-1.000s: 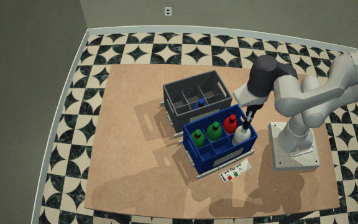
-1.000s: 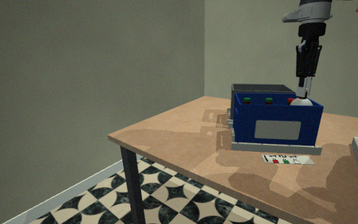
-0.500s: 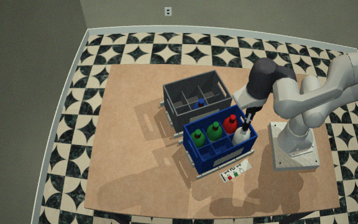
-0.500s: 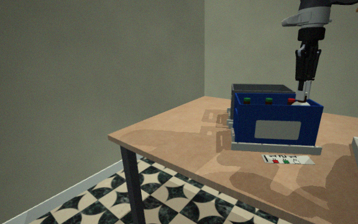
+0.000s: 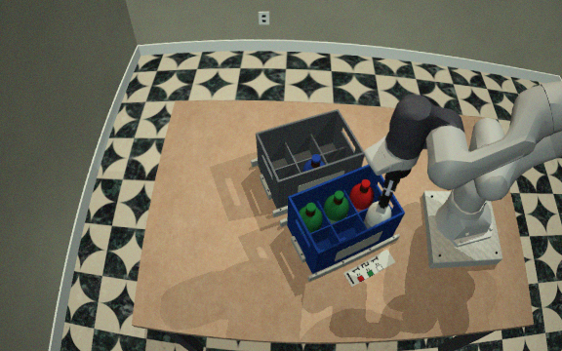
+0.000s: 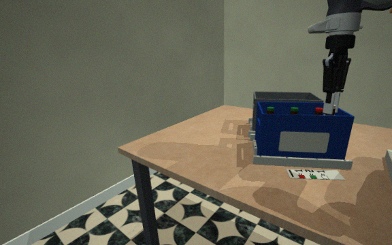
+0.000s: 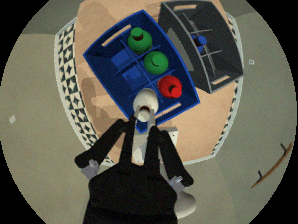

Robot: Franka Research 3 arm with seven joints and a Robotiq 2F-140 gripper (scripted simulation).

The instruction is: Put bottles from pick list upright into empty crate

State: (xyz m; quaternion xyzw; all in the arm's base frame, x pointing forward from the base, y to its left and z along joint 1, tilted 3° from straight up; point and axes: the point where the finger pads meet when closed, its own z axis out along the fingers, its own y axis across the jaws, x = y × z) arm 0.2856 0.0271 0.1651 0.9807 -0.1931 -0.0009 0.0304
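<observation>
The white bottle is 8 cm below my hand. Also, from my hand: blue crate (10 cm ahead, 12 cm below); then pick list (1 cm ahead, 11 cm to the left, 20 cm below); then red bottle (4 cm ahead, 8 cm to the right, 12 cm below).
</observation>
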